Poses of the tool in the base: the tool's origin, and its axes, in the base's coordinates. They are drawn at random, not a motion.
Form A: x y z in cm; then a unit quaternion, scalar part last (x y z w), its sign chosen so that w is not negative.
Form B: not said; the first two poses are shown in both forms.
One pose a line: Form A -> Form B
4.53 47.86 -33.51 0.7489 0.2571 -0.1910 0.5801 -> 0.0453 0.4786 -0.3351 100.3 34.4 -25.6
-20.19 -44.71 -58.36 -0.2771 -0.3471 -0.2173 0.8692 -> -0.2019 -0.4471 -0.5836 -33.2 -41.6 -26.0
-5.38 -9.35 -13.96 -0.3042 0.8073 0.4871 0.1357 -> -0.0538 -0.0935 -0.1396 -50.5 134.0 80.8
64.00 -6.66 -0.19 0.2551 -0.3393 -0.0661 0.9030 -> 0.6400 -0.0666 -0.0019 30.2 -40.2 -7.8
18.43 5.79 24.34 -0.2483 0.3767 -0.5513 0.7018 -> 0.1843 0.0579 0.2434 -31.7 48.0 -70.3
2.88 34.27 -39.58 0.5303 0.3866 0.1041 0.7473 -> 0.0288 0.3427 -0.3958 66.5 48.5 13.0
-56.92 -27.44 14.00 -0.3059 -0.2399 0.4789 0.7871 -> -0.5692 -0.2744 0.1400 -37.8 -29.6 59.1
